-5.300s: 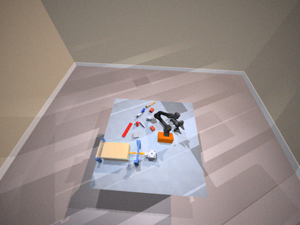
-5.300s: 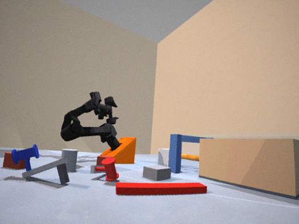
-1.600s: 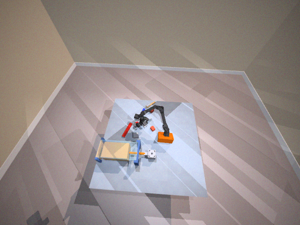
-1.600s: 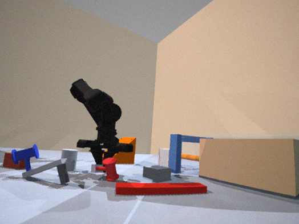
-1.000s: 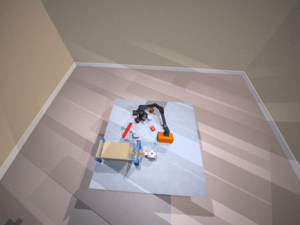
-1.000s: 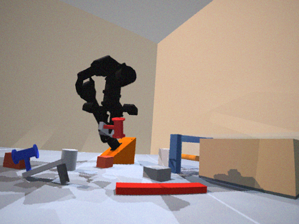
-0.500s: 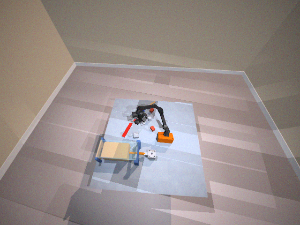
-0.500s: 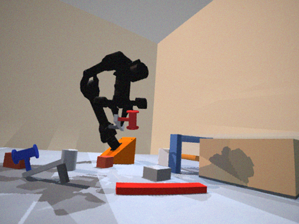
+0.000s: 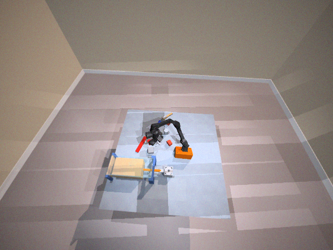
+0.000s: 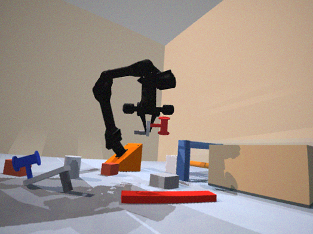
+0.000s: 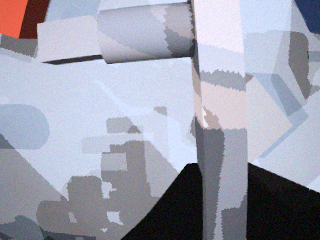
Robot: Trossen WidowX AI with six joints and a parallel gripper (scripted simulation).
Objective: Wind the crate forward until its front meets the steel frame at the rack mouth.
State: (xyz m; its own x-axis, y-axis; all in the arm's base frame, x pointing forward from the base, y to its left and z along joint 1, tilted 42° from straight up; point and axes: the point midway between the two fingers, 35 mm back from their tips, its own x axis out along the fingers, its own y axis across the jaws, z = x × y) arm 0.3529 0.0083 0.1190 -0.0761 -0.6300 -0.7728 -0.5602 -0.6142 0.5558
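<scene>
Now: the red knob 6 cm ahead of my gripper tip and 2 cm above it. Round my gripper tip: grey block: 7 cm ahead, 4 cm to the left, 16 cm below; then red-knobbed winch handle: 1 cm ahead, 1 cm above; then red flat bar: 19 cm ahead, 6 cm to the right, 17 cm below.
</scene>
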